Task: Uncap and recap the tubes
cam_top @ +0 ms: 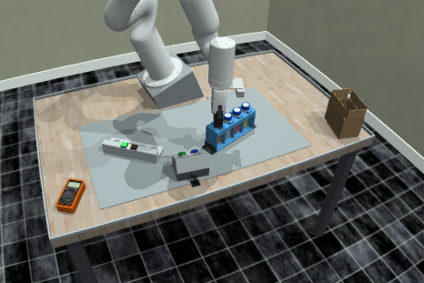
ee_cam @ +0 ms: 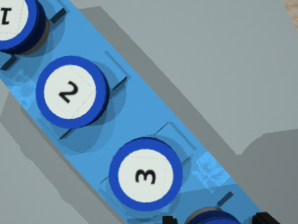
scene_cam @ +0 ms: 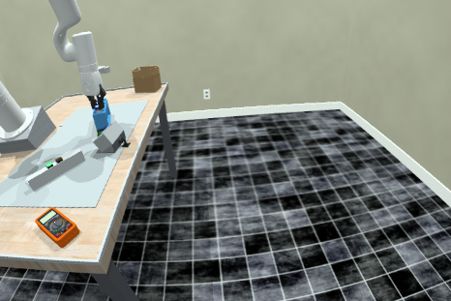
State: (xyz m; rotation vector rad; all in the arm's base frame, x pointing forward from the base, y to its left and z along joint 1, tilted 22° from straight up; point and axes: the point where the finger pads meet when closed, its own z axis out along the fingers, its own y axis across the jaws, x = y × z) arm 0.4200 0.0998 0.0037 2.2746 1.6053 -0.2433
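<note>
My hand is 1 cm above the blue-and-white cap. Round my hand: green key 7 cm ahead, 16 cm to the right, 6 cm below; blue key 7 cm ahead, 12 cm to the right, 6 cm below; key housing 9 cm ahead, 14 cm to the right, 7 cm below.
</note>
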